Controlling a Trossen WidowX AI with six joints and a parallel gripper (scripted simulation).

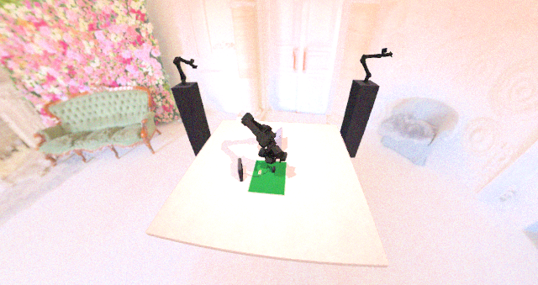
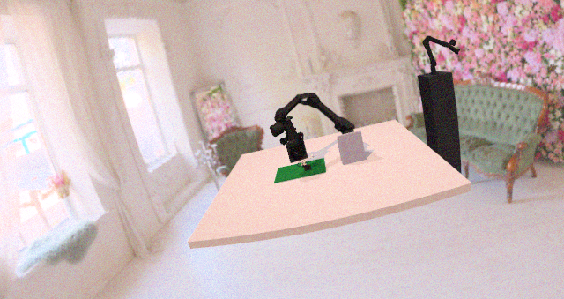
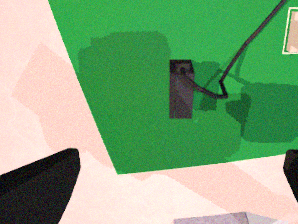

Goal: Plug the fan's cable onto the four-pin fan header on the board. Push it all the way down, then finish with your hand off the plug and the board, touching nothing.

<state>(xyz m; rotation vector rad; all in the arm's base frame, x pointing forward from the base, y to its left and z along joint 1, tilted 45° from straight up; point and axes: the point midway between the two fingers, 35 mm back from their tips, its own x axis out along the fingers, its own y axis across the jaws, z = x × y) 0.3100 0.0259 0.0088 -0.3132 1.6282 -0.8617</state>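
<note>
My gripper tip is now 100 mm above the dark fan plug and 10 mm past it. Round my gripper tip: green board (130 mm below, 40 mm to the right, 30 mm ahead); then black fan (220 mm to the right, 60 mm below, 30 mm ahead).
</note>
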